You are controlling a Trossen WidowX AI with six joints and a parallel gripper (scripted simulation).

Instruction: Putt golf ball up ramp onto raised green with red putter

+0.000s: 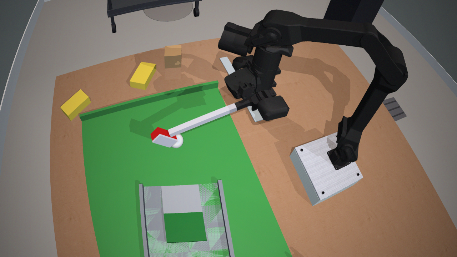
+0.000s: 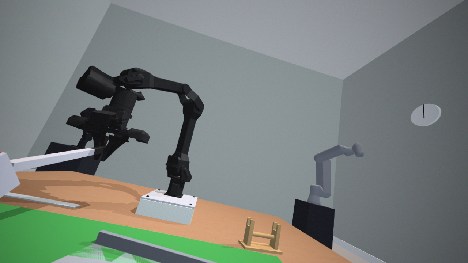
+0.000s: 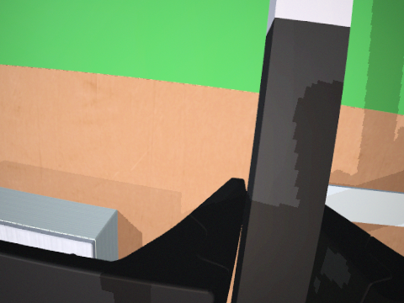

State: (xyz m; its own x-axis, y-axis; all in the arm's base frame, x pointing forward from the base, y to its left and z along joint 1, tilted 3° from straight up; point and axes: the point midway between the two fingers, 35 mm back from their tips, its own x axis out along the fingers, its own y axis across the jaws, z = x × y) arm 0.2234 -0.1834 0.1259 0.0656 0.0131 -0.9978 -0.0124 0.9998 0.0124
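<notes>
The white strip is 190 mm to the right of my gripper tip, 140 mm below it and 60 mm behind it. The rest, counted from my gripper tip: low green wall: 250 mm ahead, 200 mm to the right, 120 mm below; green mat: 250 mm ahead, 160 mm to the left, 140 mm below; white golf ball: 190 mm ahead, 110 mm below, 30 mm to the right.
</notes>
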